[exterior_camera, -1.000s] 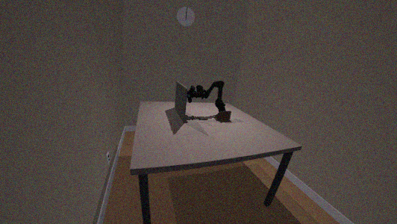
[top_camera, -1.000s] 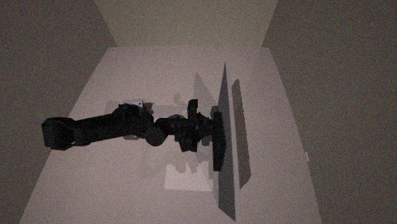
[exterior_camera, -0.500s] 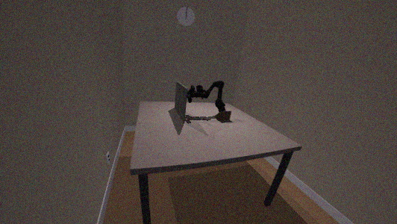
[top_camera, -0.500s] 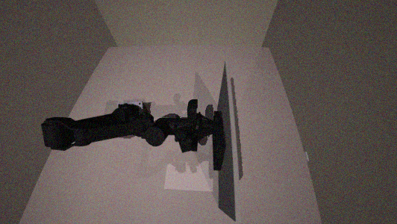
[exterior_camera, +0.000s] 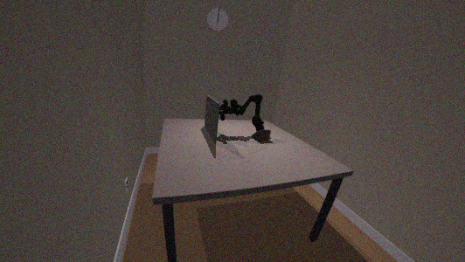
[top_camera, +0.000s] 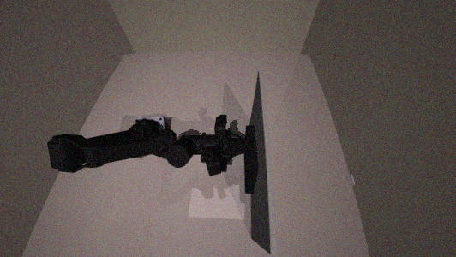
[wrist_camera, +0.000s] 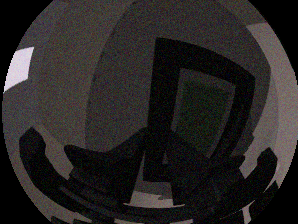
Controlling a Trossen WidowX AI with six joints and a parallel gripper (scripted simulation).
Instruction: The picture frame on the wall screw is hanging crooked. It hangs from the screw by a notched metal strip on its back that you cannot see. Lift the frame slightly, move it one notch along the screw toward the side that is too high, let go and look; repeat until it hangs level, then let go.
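Now: the picture frame 10 mm ahead of my gripper tip, 20 mm to the right of it and 50 mm below it. Round my gripper tip: wall panel: 20 mm ahead, 20 mm to the right, 60 mm below.
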